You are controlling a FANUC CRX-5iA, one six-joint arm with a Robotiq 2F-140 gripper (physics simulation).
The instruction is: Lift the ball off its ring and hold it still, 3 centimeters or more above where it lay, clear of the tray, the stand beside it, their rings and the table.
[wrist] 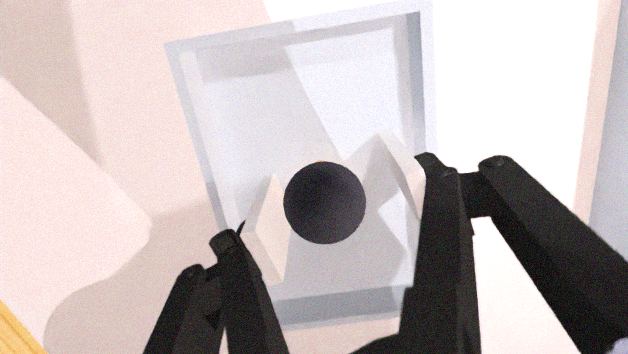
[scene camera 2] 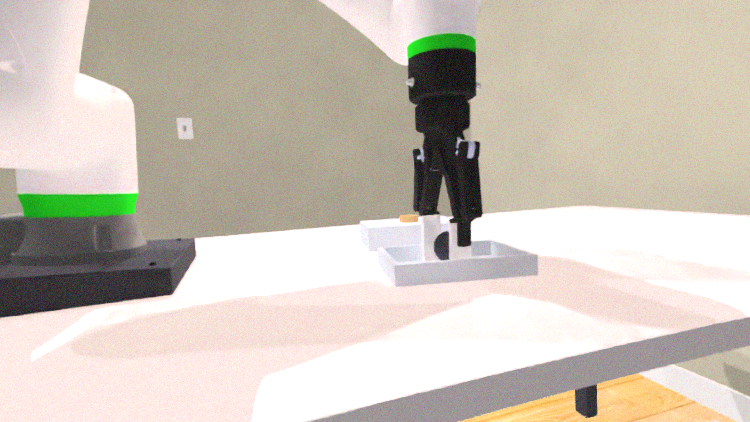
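Pixels of known places: gripper, between the fingertips: (wrist: 333,173); arm's base, origin of its link: (scene camera 2: 85,255).
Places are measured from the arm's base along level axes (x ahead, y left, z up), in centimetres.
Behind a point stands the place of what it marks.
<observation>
The dark ball (scene camera 2: 442,245) @[z -0.3, x 50.5, y -10.6 cm] (wrist: 324,202) @[z 1.2, x 51.1, y -9.0 cm] sits low inside the pale grey tray (scene camera 2: 466,271) @[z -2.9, x 51.9, y -15.6 cm] (wrist: 428,75) @[z -1.4, x 46.1, y -3.0 cm]. A sliver of orange, perhaps its ring (wrist: 320,161) @[z -1.2, x 49.8, y -9.0 cm], shows at the ball's edge in the wrist view; the rest is hidden. My gripper (scene camera 2: 445,238) (wrist: 333,173) @[z -3.7, x 51.5, y -8.4 cm] points down and is open, with its white finger pads reaching into the tray on either side of the ball. In the wrist view a gap shows between the ball and each pad, narrower on the left. In the scene view the right pad hides part of the ball.
The white stand (scene camera 2: 390,236) @[z -1.6, x 46.6, y 8.4 cm] is behind the tray, with an orange ring (scene camera 2: 409,218) @[z 1.1, x 51.4, y 13.1 cm] on top; a pale grey surface at the wrist view's right edge seems to be its side. The tray walls surround the pads. The robot base (scene camera 2: 94,278) @[z -1.0, x 7.4, y -12.0 cm] is at the left.
</observation>
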